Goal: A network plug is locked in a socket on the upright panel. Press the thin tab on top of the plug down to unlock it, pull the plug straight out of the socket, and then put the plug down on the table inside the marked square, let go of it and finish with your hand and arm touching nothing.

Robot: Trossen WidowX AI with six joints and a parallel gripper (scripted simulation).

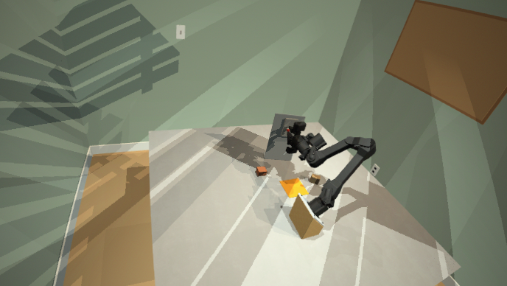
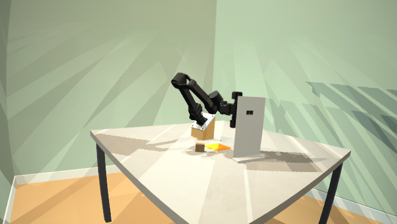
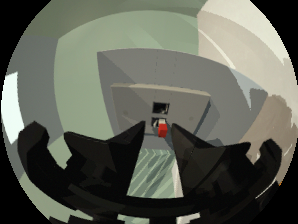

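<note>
My gripper tip is 1 cm short of the red network plug. Also, from my gripper tip: orange marked square: 21 cm behind, 2 cm to the right, 23 cm below; then grey upright panel: 3 cm ahead, 1 cm to the right, 9 cm below.
</note>
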